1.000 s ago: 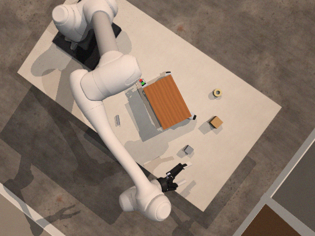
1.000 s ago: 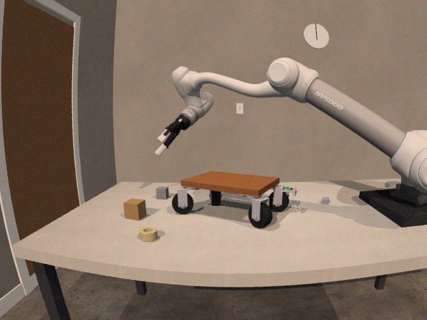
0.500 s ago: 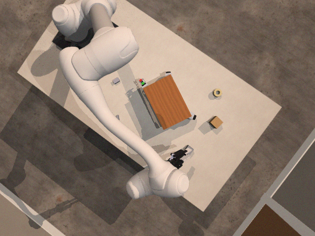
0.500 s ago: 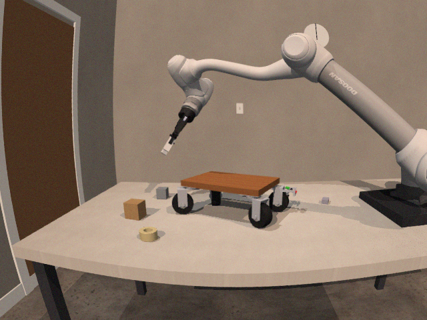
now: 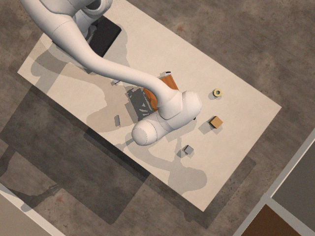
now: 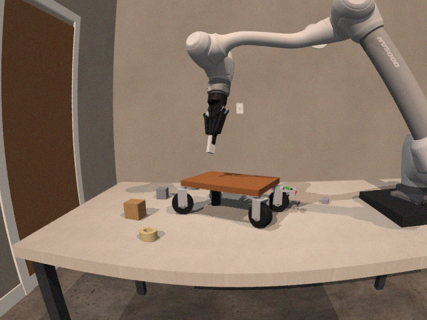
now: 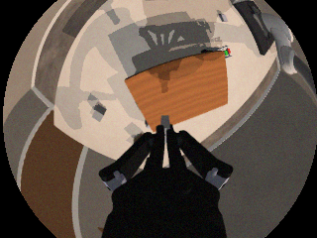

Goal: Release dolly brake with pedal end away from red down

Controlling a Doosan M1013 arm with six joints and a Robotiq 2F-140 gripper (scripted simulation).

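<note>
Now: the brake pedal 28 cm behind my hand, 16 cm below it and 12 cm to the left of it. The rest, counted from my hand: tan cube (29 cm ahead, 22 cm below, 9 cm to the left); yellowish ring (28 cm to the left, 23 cm below, 21 cm ahead); grey cube (22 cm below, 21 cm ahead, 16 cm to the right).
</note>
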